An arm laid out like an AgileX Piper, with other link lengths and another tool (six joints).
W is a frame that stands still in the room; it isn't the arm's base.
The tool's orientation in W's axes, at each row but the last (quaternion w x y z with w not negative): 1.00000, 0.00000, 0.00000, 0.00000; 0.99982, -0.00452, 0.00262, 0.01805; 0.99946, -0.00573, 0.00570, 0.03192; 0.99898, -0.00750, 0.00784, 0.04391; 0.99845, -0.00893, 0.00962, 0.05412
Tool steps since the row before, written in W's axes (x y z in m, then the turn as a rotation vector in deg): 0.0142, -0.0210, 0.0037, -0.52, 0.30, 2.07; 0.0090, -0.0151, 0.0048, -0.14, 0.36, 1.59; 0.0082, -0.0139, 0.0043, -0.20, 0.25, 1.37; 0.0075, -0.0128, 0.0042, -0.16, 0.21, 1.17; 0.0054, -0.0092, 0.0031, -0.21, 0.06, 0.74
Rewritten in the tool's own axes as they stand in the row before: 0.0142, -0.0210, 0.0037, -0.52, 0.30, 2.07; 0.0084, -0.0155, 0.0047, -0.14, 0.35, 1.59; 0.0072, -0.0144, 0.0042, -0.20, 0.25, 1.37; 0.0063, -0.0135, 0.0041, -0.16, 0.21, 1.17; 0.0043, -0.0098, 0.0030, -0.22, 0.07, 0.74
